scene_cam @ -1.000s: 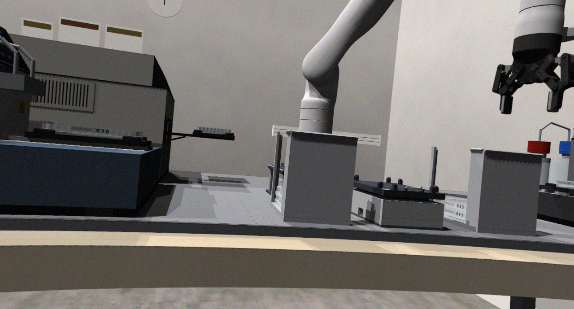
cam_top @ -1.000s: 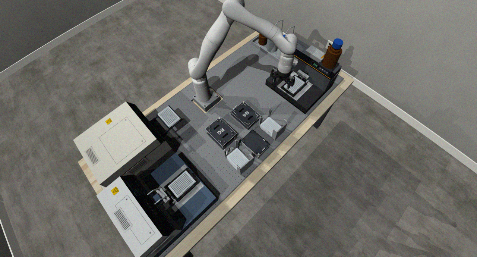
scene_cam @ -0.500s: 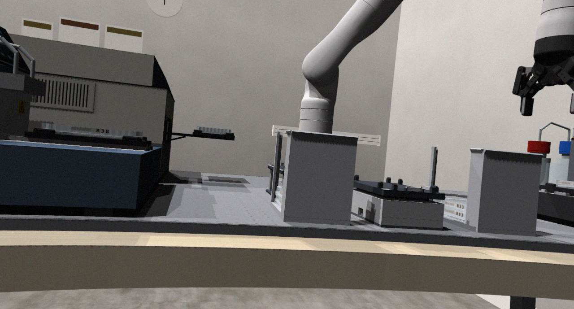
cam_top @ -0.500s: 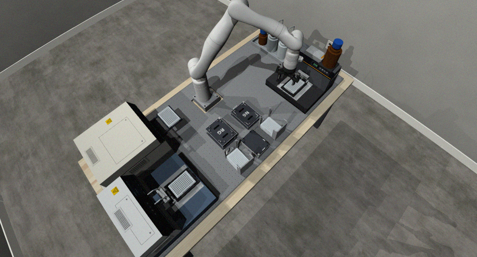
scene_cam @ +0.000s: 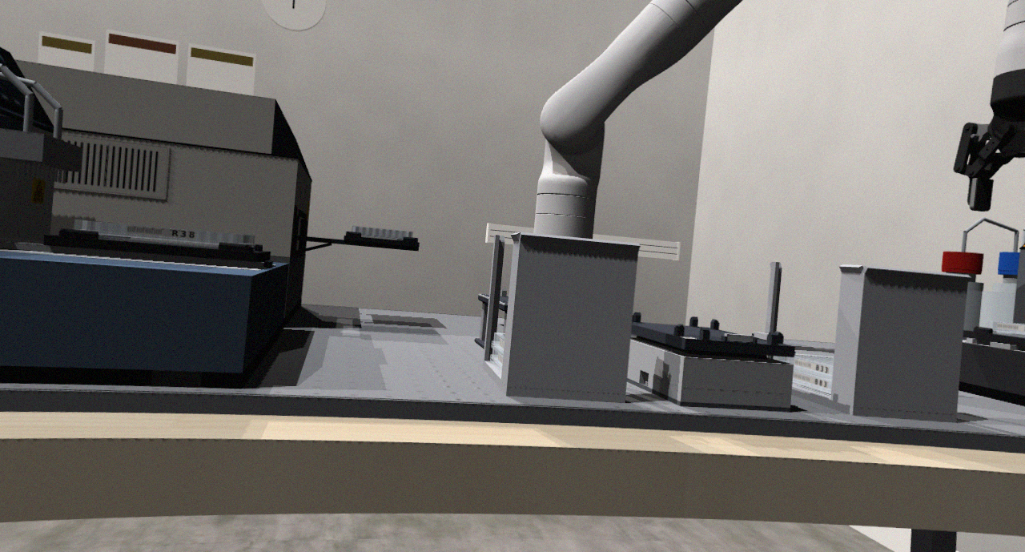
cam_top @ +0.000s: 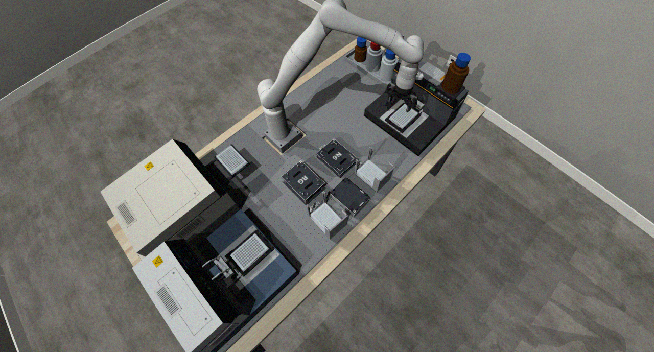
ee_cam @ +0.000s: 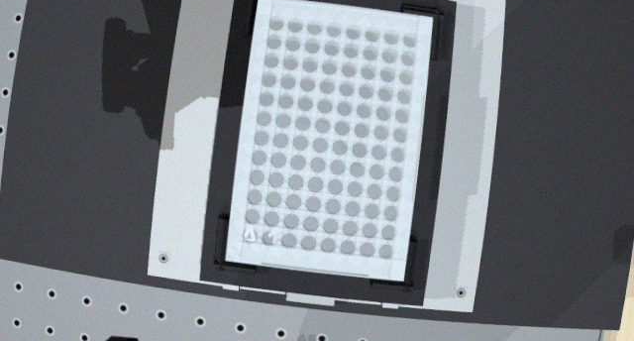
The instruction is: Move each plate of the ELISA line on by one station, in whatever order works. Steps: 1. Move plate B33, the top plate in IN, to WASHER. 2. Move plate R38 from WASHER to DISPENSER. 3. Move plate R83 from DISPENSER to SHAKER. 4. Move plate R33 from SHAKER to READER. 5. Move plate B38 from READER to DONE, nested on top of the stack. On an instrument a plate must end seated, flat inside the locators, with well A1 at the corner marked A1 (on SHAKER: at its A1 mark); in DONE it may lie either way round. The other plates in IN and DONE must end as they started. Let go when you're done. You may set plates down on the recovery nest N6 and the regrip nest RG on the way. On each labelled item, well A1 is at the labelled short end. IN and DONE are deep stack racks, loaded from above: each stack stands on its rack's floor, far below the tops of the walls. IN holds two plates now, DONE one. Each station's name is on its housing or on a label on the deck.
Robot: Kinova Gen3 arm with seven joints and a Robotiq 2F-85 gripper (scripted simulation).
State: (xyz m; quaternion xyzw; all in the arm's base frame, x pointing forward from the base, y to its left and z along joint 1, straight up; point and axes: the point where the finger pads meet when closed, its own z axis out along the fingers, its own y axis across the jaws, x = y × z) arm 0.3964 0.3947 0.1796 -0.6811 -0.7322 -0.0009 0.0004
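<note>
Now: the plate R83 1 cm ahead of my hand, 7 cm to the left of it and 14 cm below it. Also, from my hand: plate B33 (9 cm ahead, 26 cm to the right, 19 cm below); nest N6 (10 cm behind, 30 cm to the right, 19 cm below); brown bottle (12 cm ahead, 24 cm to the left, 7 cm above).
</note>
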